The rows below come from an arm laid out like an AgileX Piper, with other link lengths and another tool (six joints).
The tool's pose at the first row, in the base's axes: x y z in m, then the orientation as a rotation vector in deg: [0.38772, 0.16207, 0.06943, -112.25, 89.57, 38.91]
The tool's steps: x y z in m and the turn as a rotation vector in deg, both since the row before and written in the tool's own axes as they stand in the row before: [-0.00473, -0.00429, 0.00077, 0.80, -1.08, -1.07]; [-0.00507, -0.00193, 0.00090, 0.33, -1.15, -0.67]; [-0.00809, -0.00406, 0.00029, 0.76, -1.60, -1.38]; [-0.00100, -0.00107, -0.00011, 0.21, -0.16, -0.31]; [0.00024, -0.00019, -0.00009, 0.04, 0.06, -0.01]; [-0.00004, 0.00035, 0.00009, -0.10, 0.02, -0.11]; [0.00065, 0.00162, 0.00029, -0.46, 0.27, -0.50]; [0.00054, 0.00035, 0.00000, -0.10, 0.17, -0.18]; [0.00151, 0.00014, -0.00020, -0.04, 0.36, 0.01]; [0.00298, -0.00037, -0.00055, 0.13, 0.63, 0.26]
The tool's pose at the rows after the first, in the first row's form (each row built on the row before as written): [0.39093, 0.16672, 0.07250, -111.69, 87.82, 38.70]; [0.39167, 0.17121, 0.07559, -111.16, 86.43, 39.13]; [0.39376, 0.17764, 0.08161, -110.47, 84.05, 39.26]; [0.39455, 0.17842, 0.08257, -110.40, 83.64, 39.08]; [0.39480, 0.17824, 0.08249, -110.41, 83.67, 38.99]; [0.39445, 0.17826, 0.08240, -110.56, 83.56, 39.01]; [0.39304, 0.17773, 0.08147, -111.37, 83.16, 38.94]; [0.39285, 0.17731, 0.08103, -111.66, 83.06, 38.79]; [0.39313, 0.17615, 0.08007, -111.90, 83.28, 38.51]; [0.39431, 0.17388, 0.07841, -112.02, 83.94, 37.96]
